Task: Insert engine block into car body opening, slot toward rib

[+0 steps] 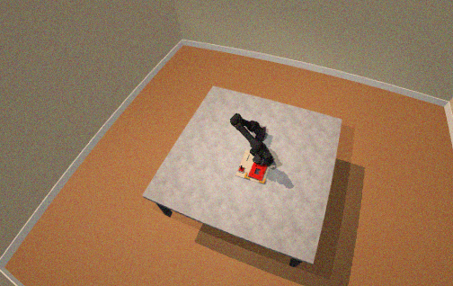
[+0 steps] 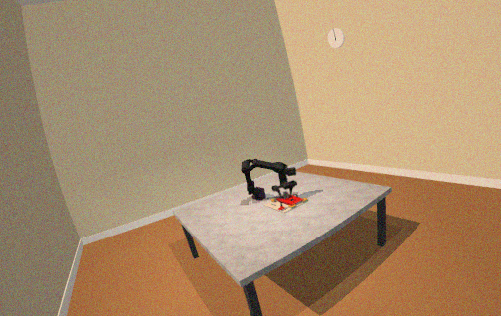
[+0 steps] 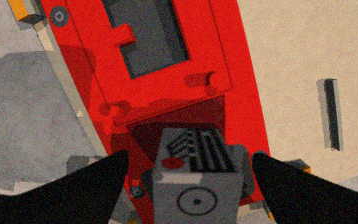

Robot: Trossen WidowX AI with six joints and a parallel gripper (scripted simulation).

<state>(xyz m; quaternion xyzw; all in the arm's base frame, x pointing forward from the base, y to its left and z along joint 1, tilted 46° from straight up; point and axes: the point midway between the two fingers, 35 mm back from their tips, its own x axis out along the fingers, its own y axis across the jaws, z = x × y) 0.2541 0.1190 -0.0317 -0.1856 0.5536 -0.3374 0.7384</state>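
Now: the tan base plate 4 cm ahead of my gripper tip, 2 cm to the right of it and 3 cm below it. From my gripper tip the other things lie so: grey engine block (1 cm above).
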